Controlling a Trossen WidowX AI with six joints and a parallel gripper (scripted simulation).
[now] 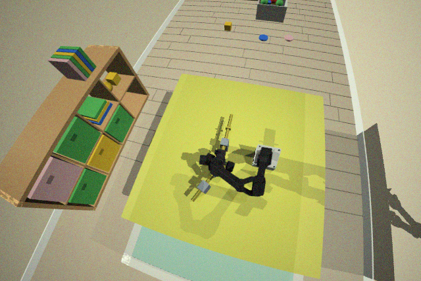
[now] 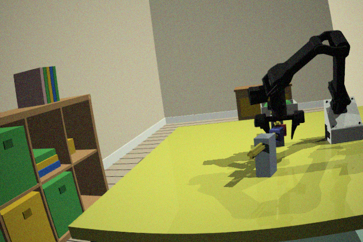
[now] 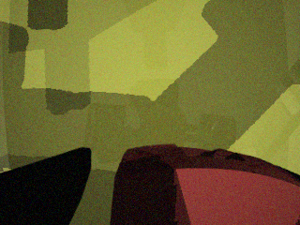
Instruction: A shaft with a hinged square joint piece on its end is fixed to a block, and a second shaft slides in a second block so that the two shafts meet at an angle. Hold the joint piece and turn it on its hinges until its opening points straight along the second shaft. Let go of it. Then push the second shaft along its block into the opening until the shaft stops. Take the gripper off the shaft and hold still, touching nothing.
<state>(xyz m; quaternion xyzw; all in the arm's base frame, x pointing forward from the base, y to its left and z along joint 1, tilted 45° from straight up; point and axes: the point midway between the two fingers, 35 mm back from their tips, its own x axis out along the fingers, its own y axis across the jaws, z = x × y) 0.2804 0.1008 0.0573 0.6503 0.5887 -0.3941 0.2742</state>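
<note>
Now: the red joint piece 4 cm above my gripper tip and 1 cm to the left of it.
</note>
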